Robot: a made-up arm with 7 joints. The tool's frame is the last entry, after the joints. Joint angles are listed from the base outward.
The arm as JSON. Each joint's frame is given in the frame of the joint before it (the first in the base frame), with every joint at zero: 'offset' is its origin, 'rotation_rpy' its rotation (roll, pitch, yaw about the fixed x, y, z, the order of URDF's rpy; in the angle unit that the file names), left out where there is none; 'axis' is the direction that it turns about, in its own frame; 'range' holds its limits. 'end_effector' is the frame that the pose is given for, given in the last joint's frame.
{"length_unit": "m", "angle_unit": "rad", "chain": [
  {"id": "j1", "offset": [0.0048, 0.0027, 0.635], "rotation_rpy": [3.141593, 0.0, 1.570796], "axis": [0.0, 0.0, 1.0], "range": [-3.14, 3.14]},
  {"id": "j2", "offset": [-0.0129, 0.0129, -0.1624], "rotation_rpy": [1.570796, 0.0, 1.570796], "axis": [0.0, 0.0, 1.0], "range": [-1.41, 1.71]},
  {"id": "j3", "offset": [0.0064, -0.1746, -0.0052], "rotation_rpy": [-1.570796, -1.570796, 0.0], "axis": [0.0, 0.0, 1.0], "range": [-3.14, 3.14]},
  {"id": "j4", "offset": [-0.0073, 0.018, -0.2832], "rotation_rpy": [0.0, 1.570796, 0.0], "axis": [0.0, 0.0, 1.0], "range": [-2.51, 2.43]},
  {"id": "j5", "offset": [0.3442, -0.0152, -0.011], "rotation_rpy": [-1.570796, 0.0, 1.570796], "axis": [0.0, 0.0, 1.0], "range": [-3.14, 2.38]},
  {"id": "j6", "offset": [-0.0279, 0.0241, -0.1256], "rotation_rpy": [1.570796, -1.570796, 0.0], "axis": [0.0, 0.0, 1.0], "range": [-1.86, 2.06]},
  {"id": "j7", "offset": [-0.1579, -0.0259, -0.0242], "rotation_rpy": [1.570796, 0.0, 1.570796], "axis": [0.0, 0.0, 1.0], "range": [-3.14, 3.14]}
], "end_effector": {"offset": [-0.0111, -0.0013, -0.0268], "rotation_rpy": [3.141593, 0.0, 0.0]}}
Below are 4 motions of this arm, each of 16 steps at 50 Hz.
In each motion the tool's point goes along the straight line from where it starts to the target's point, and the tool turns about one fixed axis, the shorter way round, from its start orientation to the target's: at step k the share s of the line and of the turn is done. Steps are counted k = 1, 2, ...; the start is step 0. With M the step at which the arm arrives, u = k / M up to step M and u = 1 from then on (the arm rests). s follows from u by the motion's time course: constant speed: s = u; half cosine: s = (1 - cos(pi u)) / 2; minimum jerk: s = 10 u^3 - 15 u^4 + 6 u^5.
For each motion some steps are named. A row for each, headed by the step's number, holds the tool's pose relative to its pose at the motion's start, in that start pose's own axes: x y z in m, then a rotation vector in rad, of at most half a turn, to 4 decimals.
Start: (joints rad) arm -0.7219 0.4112 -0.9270 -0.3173 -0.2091 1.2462 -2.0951
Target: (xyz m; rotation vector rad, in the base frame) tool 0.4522 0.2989 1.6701 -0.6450 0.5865 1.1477
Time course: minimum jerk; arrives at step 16
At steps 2, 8, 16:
2: 0.0015 -0.0010 0.0003 0.0051 -0.0031 0.0056
8: 0.0468 -0.0301 0.0087 0.1600 -0.0975 0.1742
16: 0.0936 -0.0603 0.0174 0.3200 -0.1950 0.3484

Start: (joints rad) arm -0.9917 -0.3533 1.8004 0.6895 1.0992 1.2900 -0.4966
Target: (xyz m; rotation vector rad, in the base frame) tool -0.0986 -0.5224 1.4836 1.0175 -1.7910 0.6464
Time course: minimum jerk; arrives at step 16
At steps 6, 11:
6: -0.0041 0.0275 -0.0109 -0.0761 -0.0079 0.0296
11: -0.0122 0.0820 -0.0324 -0.2268 -0.0236 0.0881

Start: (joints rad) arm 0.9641 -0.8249 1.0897 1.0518 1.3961 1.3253 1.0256
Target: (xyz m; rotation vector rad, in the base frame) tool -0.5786 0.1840 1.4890 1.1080 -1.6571 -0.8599
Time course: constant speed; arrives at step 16
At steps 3, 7, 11, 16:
3: -0.0033 0.0174 -0.0315 -0.0478 -0.0012 0.0358
7: -0.0078 0.0407 -0.0735 -0.1116 -0.0029 0.0836
11: -0.0122 0.0639 -0.1155 -0.1754 -0.0046 0.1314
16: -0.0177 0.0929 -0.1680 -0.2551 -0.0066 0.1912

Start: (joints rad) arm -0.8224 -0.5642 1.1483 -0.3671 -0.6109 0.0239 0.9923
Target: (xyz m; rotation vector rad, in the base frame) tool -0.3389 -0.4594 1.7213 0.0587 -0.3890 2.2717
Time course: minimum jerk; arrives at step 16
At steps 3, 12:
3: -0.0094 -0.0058 -0.0030 0.0211 -0.0217 -0.0066
12: -0.1734 -0.1063 -0.0559 0.3887 -0.3981 -0.1213

